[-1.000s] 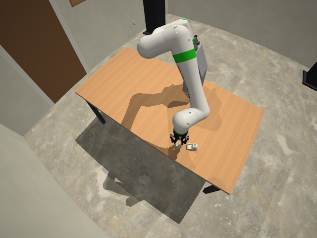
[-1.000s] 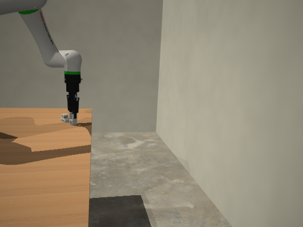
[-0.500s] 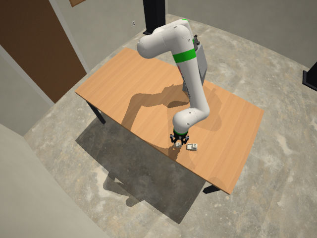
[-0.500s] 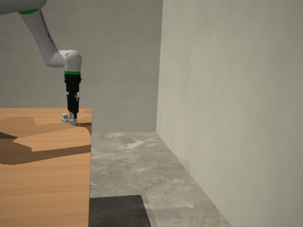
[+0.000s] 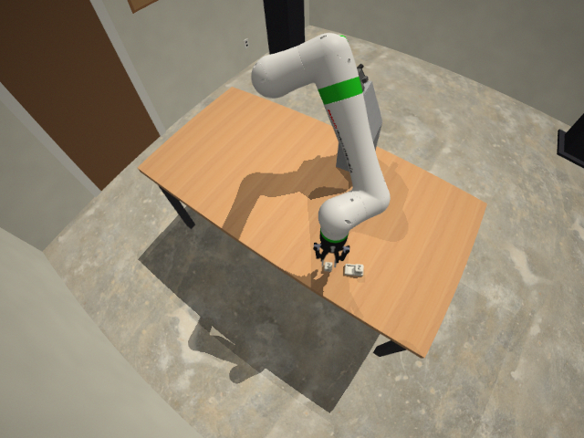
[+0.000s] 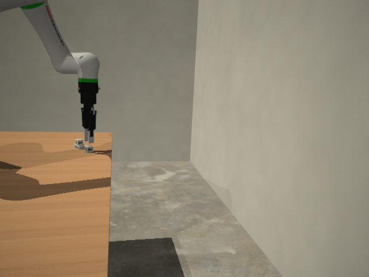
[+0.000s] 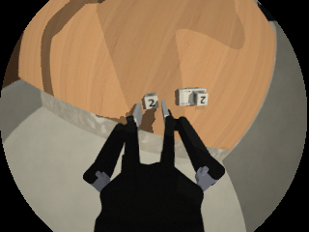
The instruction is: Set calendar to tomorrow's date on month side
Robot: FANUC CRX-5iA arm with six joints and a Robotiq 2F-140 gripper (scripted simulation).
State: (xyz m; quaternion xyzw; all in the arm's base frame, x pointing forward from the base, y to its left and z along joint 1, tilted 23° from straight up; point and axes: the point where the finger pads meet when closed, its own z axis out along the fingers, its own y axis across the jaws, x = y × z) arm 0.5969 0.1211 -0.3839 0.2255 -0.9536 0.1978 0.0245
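Now: the white date cube 7 cm below my hand. Also, from my hand: calendar tray (10 cm to the left, 7 cm below, 5 cm behind).
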